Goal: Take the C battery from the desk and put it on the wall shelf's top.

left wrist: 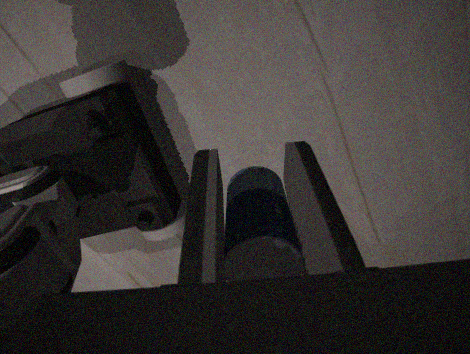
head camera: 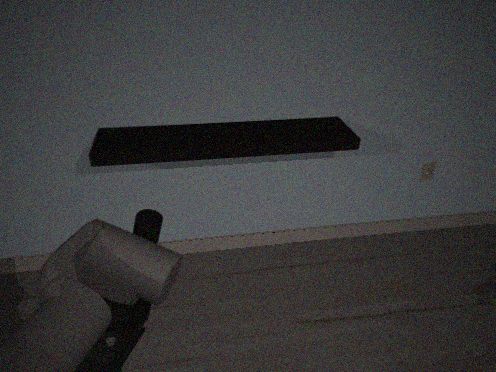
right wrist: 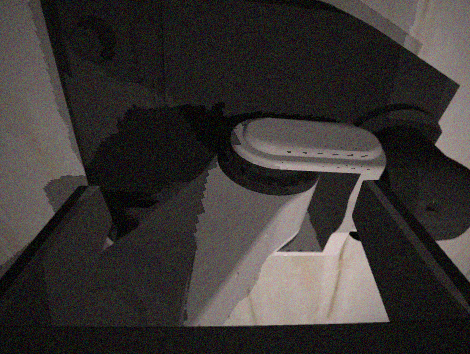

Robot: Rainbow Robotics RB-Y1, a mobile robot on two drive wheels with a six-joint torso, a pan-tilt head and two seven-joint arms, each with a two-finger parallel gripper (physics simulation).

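Places are measured from the robot's base along level axes (x right, y ahead, z up), in centimetres.
Pixels of known places: left gripper, fingertip midpoint: (left wrist: 252,163); right gripper, fingertip midpoint: (right wrist: 231,200); robot's base at its link origin: (left wrist: 143,145).
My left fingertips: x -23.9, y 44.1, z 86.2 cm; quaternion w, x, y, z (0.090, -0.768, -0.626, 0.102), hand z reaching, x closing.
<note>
Ahead of a thing's pixels: the offset from my left fingertips to its top centre. Level surfaces: height alone.
The C battery {dx +2.0, dy -0.3, dz +3.8 cm} (left wrist: 261,220) is a dark blue cylinder with a grey end, seen in the left wrist view between the fingers of my left gripper (left wrist: 252,163), which is shut on it. The black wall shelf {dz -11.1 cm} (head camera: 225,142) runs across the middle of the head camera view, fixed to the wall, with no objects visible on its dark top. My left gripper's fingers and the battery do not show in the head camera view. My right gripper (right wrist: 231,200) is open, its fingers wide apart with nothing held between them. The desk does not show.
The left arm (head camera: 127,262) is at the lower left of the head camera view, below the shelf's left part. A wall outlet {dx +110.1, dy +159.3, dz -40.4 cm} (head camera: 428,171) is to the right below the shelf. A wooden floor {dz -86.1 cm} (head camera: 325,300) meets the wall (head camera: 250,60). The robot's base (left wrist: 90,140) shows at the left wrist view's left.
</note>
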